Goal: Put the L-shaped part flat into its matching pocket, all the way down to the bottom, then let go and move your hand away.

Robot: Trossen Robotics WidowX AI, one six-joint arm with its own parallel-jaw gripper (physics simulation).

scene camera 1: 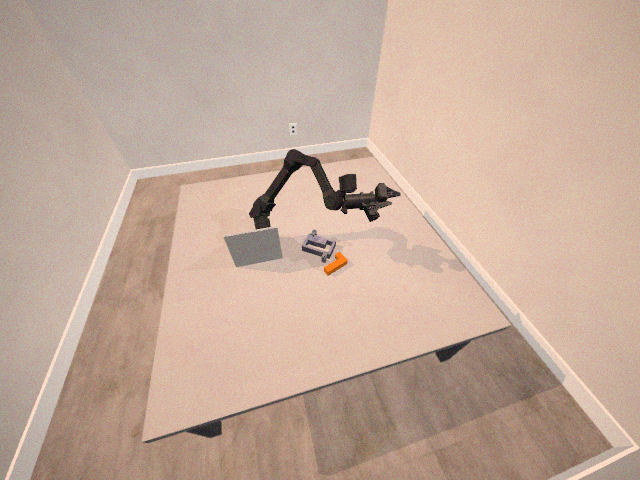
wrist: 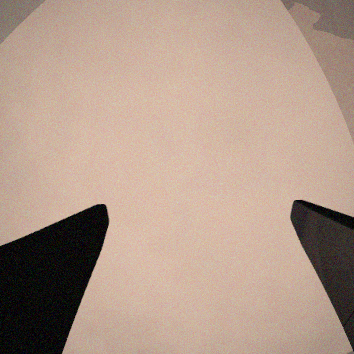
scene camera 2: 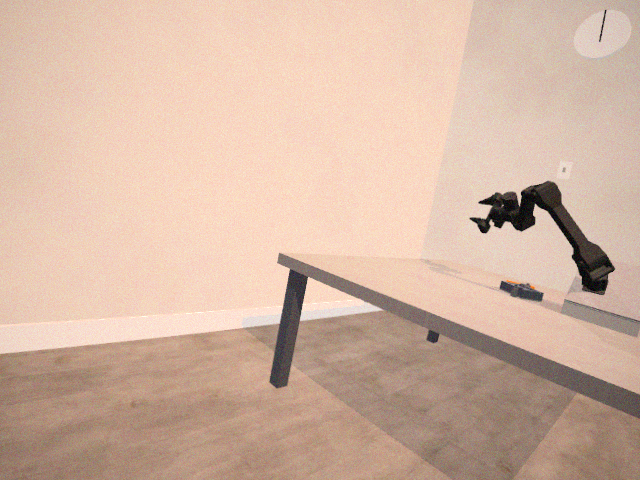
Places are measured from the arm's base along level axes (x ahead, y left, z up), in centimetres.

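Pixels of known places: gripper, fingertip midpoint: [scene camera 1: 396,198] [wrist: 201,212] [scene camera 2: 474,210]; arm's base, link origin: [scene camera 1: 262,230] [scene camera 2: 595,285].
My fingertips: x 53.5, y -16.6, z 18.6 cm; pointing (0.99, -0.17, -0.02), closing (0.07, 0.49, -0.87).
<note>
Ahead of a thing's pixels: the offset from my fingertips to its middle. Level surfaces: height alone.
The orange L-shaped part {dx -25.9, dy -3.3, dz -28.6 cm} [scene camera 1: 336,264] lies on the table beside the blue-grey pocket block {dx -29.4, dy +8.4, dz -27.7 cm} [scene camera 1: 312,251] [scene camera 2: 530,293], outside it. In scene camera 2 the part is mostly hidden behind the block, with thin orange slivers showing. The block sits on the table with an opening in its top and small knobs at two corners. My gripper [scene camera 1: 395,199] [scene camera 2: 475,210] [wrist: 201,212] is open and empty, high above the table and well away from both the part and the block. The part and the block do not show in the wrist view.
A grey panel [scene camera 1: 254,248] [scene camera 2: 599,317] stands beside the arm's base. The pale table {dz -30.1 cm} [scene camera 1: 310,330] [scene camera 2: 392,279] bears the arm, and its edges show in both scene views. A wall [scene camera 1: 491,155] rises along the table's right side in scene camera 1.
</note>
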